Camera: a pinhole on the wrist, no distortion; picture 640 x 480 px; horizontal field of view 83.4 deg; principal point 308.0 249.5 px. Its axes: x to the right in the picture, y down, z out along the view. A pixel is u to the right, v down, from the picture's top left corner.
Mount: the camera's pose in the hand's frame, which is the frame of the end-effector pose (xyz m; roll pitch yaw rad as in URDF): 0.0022 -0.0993 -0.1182 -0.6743 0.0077 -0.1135
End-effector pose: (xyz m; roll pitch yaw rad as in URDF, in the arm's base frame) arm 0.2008 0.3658 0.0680 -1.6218 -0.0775 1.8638
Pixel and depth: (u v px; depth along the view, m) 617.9 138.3 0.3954
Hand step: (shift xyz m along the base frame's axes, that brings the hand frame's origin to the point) -0.3569 0.2706 0.0026
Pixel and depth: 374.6 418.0 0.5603
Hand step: -0.1854 0.1577 -0.4331
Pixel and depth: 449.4 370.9 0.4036
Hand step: -0.1579 0.1829 -0.2277
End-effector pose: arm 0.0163 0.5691 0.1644 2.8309 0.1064 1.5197
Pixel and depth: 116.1 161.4 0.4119
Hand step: 0.1682 -0.2249 -0.2024
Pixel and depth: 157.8 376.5 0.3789
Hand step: 0.2680 -0.1295 0.0002
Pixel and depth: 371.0 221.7 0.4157
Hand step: 0.1922 0.0747 -0.1870
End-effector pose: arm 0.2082 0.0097 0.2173 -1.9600 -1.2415 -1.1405
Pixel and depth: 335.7 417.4 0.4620
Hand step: 0.1260 -0.3549 -0.0319
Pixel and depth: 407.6 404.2 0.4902
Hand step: 0.1638 -0.3855 0.0604
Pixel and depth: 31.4 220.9 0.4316
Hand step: 0.2041 -0.0688 -0.3652
